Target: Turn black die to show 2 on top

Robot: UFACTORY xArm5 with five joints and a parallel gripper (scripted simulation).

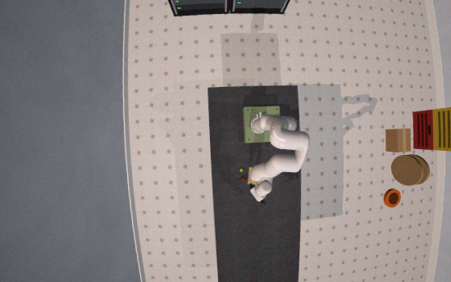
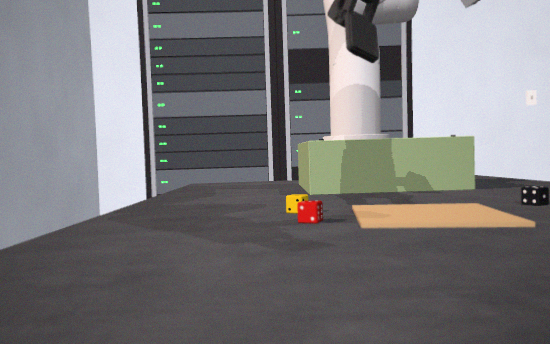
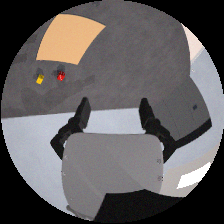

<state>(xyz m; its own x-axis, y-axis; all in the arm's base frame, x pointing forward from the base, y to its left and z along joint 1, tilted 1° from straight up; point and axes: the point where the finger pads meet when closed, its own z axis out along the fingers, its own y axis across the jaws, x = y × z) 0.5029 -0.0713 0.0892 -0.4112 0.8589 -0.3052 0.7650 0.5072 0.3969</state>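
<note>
The yellow die is 160 mm below my hand, 160 mm behind it and 70 mm to the right of it. From my hand the other things lie so: tan mat 170 mm below, 100 mm behind, 50 mm to the left; red die 160 mm below, 80 mm behind, 70 mm to the right; black die 200 mm to the left, 160 mm below, 160 mm behind.
</note>
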